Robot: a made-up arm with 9 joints. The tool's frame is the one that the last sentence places.
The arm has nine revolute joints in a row. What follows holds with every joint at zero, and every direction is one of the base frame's.
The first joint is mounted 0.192 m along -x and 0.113 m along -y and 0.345 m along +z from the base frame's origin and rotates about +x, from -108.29 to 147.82 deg.
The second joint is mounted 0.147 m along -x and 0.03 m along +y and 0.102 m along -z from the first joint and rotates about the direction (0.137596, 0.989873, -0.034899), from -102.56 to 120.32 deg.
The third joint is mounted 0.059 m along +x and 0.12 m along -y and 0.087 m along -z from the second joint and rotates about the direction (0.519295, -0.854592, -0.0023), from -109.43 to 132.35 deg.
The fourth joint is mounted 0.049 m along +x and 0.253 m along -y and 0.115 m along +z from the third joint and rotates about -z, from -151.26 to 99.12 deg.
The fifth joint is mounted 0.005 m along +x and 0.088 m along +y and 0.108 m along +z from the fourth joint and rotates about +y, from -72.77 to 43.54 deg.
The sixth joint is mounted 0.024 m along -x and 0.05 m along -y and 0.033 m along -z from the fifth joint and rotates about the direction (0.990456, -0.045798, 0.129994), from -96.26 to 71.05 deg.
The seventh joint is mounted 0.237 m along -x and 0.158 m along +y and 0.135 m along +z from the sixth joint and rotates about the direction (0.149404, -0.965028, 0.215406), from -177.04 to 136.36 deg.
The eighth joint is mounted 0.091 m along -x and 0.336 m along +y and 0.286 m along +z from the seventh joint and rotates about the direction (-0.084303, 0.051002, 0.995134), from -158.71 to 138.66 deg.
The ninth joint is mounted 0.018 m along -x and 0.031 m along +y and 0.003 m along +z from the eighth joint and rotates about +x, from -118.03 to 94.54 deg.
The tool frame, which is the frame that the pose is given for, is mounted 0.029 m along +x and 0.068 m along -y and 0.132 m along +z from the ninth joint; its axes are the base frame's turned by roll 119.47, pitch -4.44 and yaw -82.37 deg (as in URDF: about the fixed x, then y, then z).
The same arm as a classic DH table. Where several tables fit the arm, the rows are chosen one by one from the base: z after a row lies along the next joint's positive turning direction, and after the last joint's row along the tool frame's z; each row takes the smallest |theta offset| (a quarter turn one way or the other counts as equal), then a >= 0, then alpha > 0; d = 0 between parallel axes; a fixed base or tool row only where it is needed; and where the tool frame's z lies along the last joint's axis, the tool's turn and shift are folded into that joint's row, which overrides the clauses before.
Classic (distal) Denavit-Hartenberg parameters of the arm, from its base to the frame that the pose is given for. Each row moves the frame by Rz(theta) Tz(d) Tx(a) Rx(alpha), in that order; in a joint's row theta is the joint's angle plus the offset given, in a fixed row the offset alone. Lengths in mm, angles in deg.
base (fixed): d 345  theta0 -90  a 113  alpha -90
joint 1: d -343.7  theta0 87.98  a 100.9  alpha -82.09
joint 2: d 23.1  theta0 2.94  a 87.2  alpha 140.75
joint 3: d 366.7  theta0 -86.68  a 89.5  alpha -89.87
joint 4: d -223.6  theta0 31.29  a -5  alpha -90
joint 5: d 36.7  theta0 82.52  a -29.6  alpha -92.62
joint 6: d -227.2  theta0 -11.48  a 190.8  alpha -77.28
joint 7: d -446.1  theta0 89.41  a 11.4  alpha 81.23
joint 8: d 364.5  theta0 80.52  a -30.8  alpha -94.84
joint 9: d -165  theta0 -14.43  a 104.3  alpha -149.08
tool (fixed): d -205.7  theta0 -14.93  a 0  alpha 0
Joint limits (deg, base to tool): -108.29..147.82 -102.56..120.32 -109.43..132.35 -151.26..99.12 -72.77..43.54 -96.26..71.05 -177.04..136.36 -158.71..138.66 -118.03..94.54

